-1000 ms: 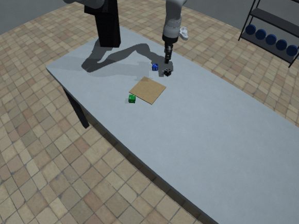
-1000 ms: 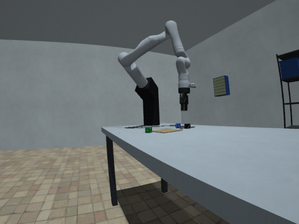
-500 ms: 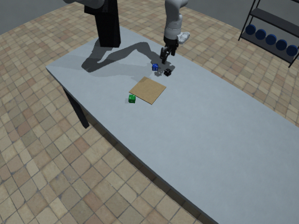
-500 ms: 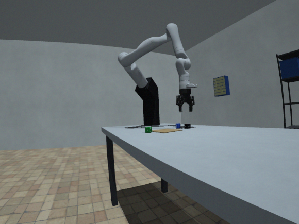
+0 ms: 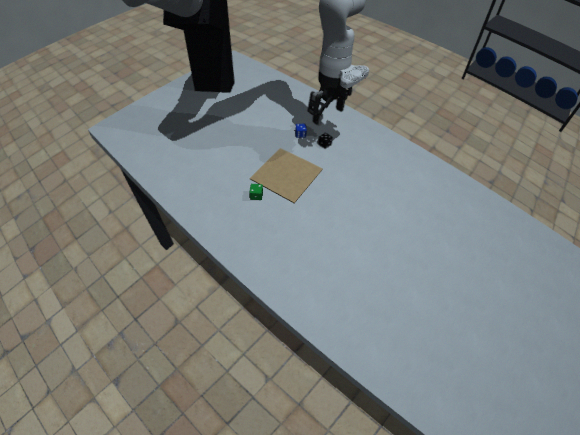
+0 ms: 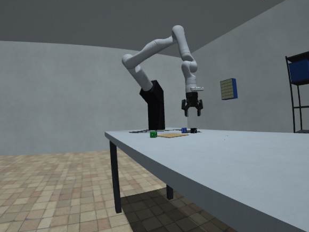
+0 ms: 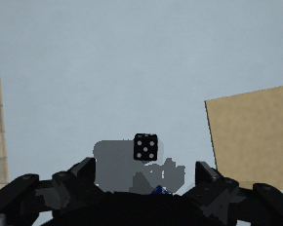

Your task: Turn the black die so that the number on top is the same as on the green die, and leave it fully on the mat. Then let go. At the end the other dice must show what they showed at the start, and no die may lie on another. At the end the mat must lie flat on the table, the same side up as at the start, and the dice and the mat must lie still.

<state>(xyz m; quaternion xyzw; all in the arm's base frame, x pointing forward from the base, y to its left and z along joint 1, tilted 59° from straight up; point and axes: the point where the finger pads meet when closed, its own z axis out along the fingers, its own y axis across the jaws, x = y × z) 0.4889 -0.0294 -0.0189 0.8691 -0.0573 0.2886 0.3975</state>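
Now: the black die 9 cm below my hand. From my hand the other things lie so: tan mat (15 cm to the right, 11 cm below, 5 cm behind); then blue die (9 cm below, 8 cm behind, 1 cm to the left); then green die (25 cm to the right, 9 cm below, 9 cm behind).
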